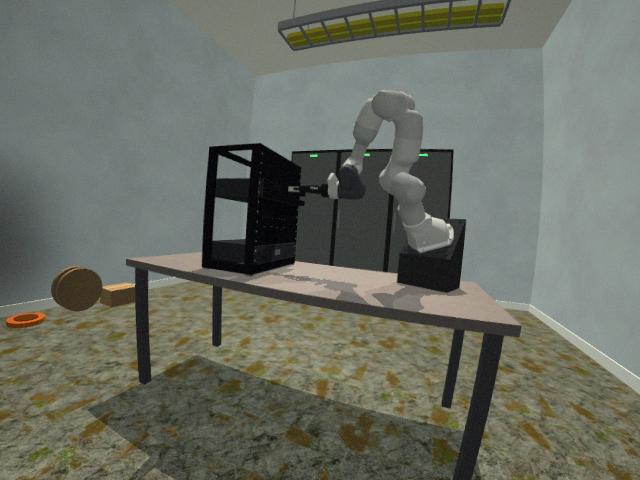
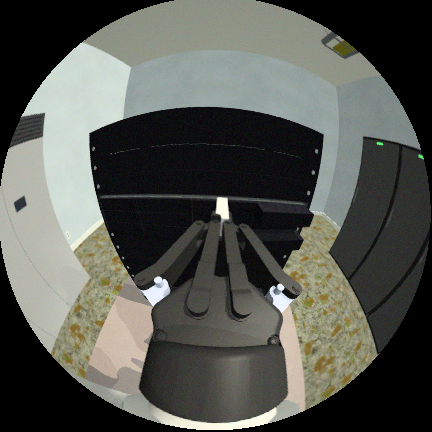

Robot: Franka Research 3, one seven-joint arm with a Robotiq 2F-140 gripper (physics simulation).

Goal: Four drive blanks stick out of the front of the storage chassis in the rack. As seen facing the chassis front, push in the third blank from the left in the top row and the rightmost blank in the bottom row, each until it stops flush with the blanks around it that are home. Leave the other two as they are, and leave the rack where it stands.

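The black rack (image 1: 253, 217) (image 2: 200, 125) stands on the table with its dark chassis front (image 2: 150, 215) facing the arm. My gripper (image 1: 291, 189) (image 2: 221, 205) is shut and empty, its pale tips at the top row, over the third blank's place. No protruding block shows around the tips; the fingers partly hide that spot. Right of them, the rightmost top-row blank (image 2: 285, 215) sticks out. Below it, the rightmost bottom-row blank (image 2: 282, 239) also sticks out. The rest of the bottom row is dark and largely hidden by the fingers, so a fourth protruding blank cannot be made out.
The rack stands on the left part of the table (image 1: 439, 310), and the arm's black base block (image 1: 429, 268) on the right part. Dark cabinets (image 1: 361, 222) (image 2: 375, 210) stand behind. A brown spool, a box and an orange ring lie on the floor at left.
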